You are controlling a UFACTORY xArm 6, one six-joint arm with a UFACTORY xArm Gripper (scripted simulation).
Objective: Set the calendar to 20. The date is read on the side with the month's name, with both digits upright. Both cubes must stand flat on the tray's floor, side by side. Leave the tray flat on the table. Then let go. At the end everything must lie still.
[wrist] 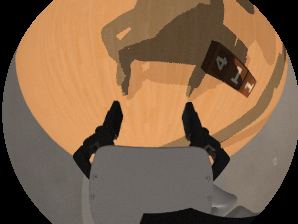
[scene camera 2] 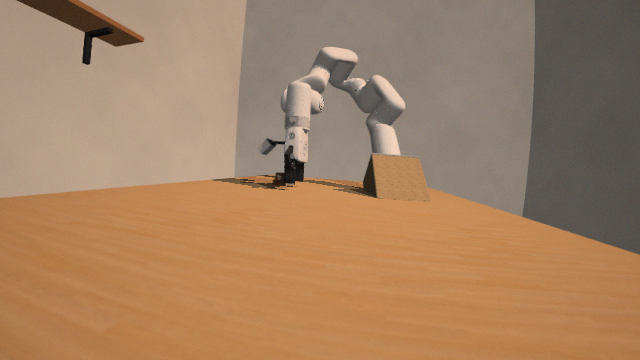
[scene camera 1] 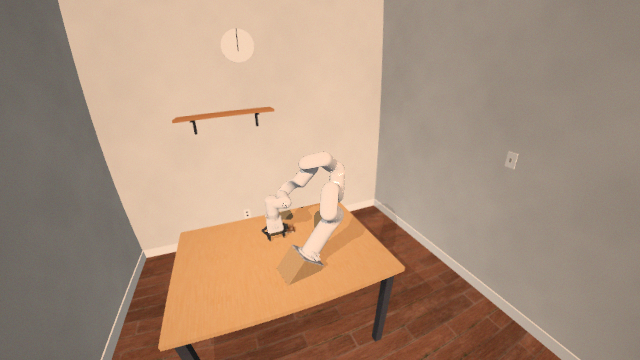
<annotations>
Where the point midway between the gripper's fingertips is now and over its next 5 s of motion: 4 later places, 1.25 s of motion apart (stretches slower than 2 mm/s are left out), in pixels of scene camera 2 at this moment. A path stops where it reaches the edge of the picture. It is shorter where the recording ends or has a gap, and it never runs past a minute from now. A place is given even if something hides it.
My gripper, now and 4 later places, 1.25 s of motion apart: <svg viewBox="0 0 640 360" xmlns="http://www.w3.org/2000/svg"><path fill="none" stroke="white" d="M294 182L292 169L284 168L276 167L271 170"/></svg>
</annotations>
